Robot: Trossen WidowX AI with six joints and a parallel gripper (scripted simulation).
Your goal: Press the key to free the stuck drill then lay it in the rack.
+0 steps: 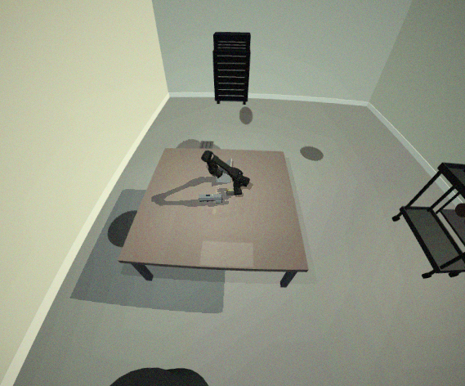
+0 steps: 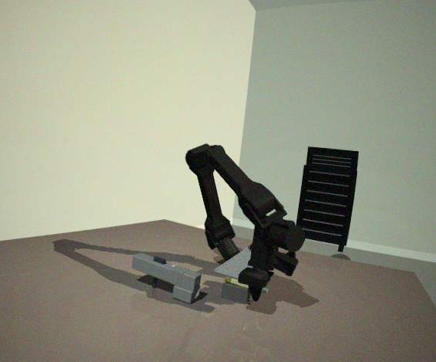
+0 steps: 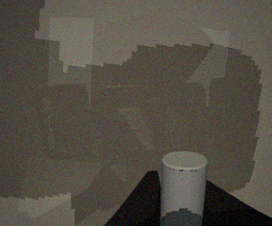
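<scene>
Right now my gripper tip is 50 mm to the left of the grey block and 10 mm below it. From my gripper tip the other things lie so: housing block (210 mm to the right, 90 mm ahead, 40 mm above); dark blue t-shaped key (240 mm to the right, 90 mm ahead, 40 mm above).
</scene>
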